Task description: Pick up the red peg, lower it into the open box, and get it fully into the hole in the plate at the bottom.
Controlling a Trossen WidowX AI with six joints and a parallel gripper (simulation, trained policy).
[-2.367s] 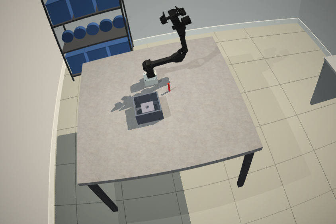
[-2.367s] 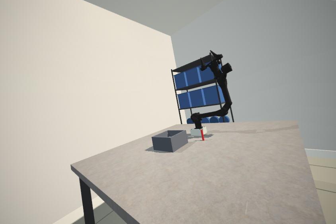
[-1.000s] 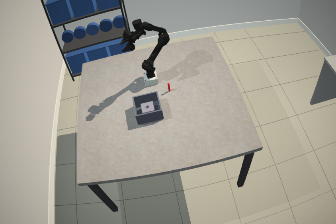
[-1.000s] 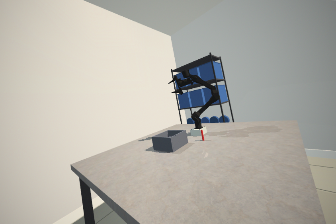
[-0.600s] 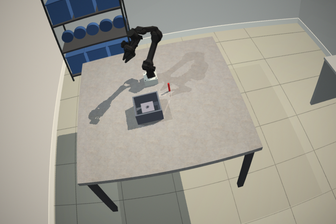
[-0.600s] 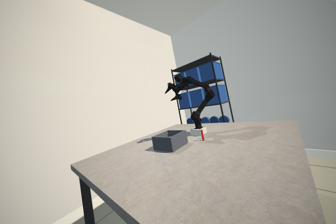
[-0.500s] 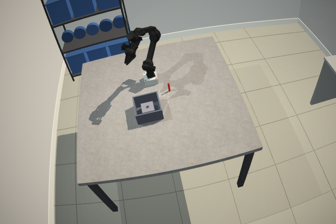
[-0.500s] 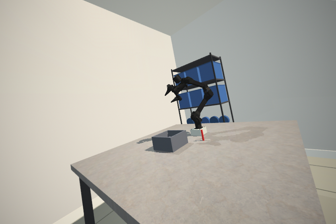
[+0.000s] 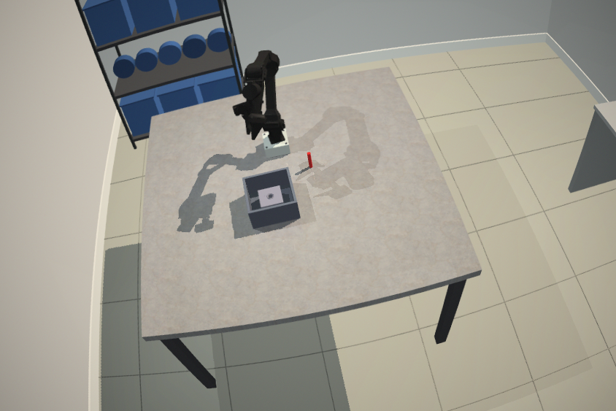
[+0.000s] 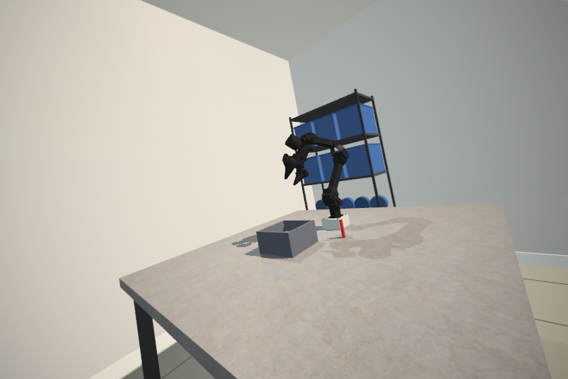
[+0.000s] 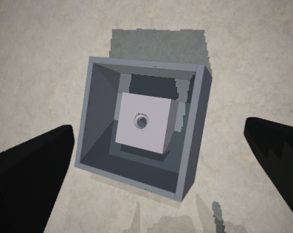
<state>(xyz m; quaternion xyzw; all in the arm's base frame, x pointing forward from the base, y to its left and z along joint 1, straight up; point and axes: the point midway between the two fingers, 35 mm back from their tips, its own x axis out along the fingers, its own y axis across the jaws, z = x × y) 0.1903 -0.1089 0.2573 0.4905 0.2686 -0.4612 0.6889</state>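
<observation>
The red peg lies 3 cm behind my gripper tip, 22 cm to the left of it and 24 cm below it. From my gripper tip the other things lie so: dark grey box: 11 cm ahead, 1 cm to the left, 26 cm below; then plate: 11 cm ahead, 1 cm to the left, 24 cm below.
</observation>
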